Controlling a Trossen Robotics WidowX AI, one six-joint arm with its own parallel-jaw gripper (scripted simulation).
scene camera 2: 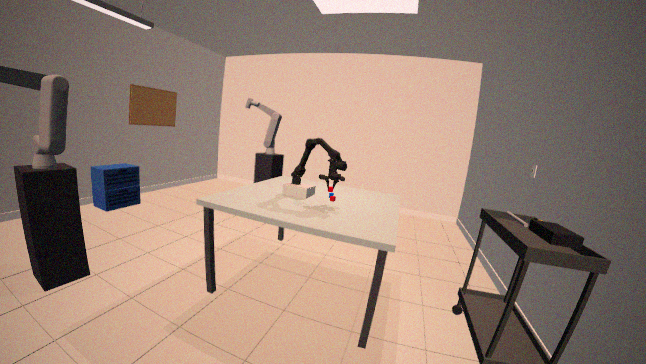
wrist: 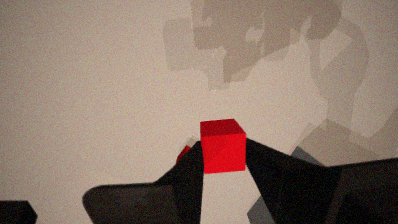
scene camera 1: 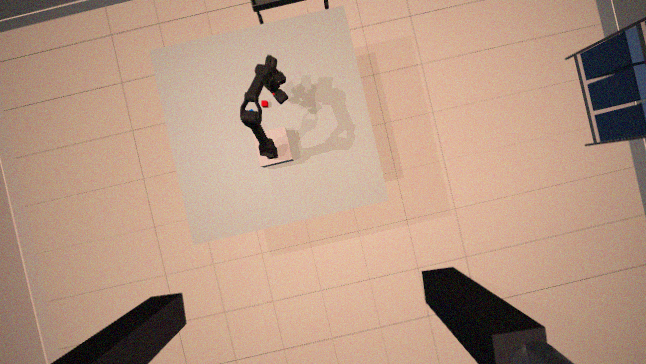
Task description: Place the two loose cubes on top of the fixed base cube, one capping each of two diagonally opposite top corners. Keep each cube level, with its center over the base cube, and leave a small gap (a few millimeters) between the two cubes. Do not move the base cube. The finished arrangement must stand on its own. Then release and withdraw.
Scene:
my gripper: holds a red cube [wrist: 223, 142]

